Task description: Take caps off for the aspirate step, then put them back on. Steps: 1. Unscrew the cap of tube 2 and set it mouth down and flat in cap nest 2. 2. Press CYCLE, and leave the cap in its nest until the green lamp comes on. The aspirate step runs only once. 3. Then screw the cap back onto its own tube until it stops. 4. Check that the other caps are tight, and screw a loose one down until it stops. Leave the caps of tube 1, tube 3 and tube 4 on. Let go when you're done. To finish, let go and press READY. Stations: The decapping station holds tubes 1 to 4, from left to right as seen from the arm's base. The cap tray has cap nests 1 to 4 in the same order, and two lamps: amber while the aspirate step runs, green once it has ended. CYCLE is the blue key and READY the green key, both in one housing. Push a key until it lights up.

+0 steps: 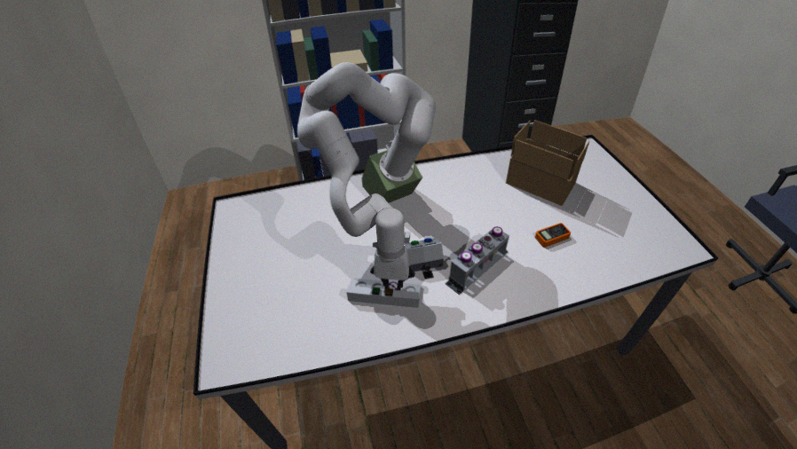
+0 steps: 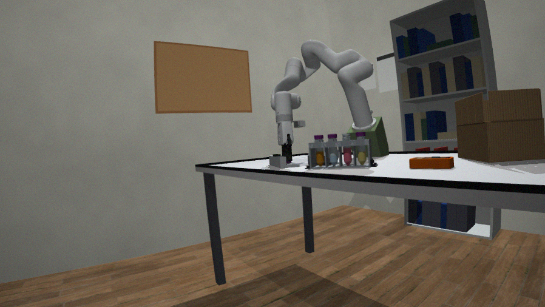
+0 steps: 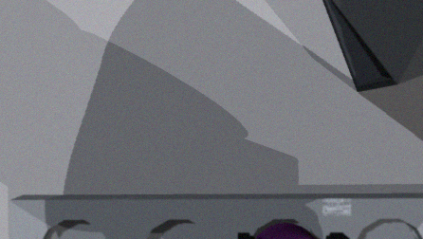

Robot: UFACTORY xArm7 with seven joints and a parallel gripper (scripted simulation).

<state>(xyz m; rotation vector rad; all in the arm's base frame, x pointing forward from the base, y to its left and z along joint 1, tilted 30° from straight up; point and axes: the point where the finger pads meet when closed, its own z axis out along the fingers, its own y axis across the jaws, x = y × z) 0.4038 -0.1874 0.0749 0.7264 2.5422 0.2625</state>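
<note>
Now: hand 10 cm past the blue key, 17 cm to the right of it and 2 cm below it. From my hand the other things lie so: cap marked 1: 37 cm to the left, 7 cm above; then key housing: 8 cm behind, 14 cm to the left, 1 cm above; then green key: 11 cm behind, 12 cm to the left, 2 cm above.
</note>
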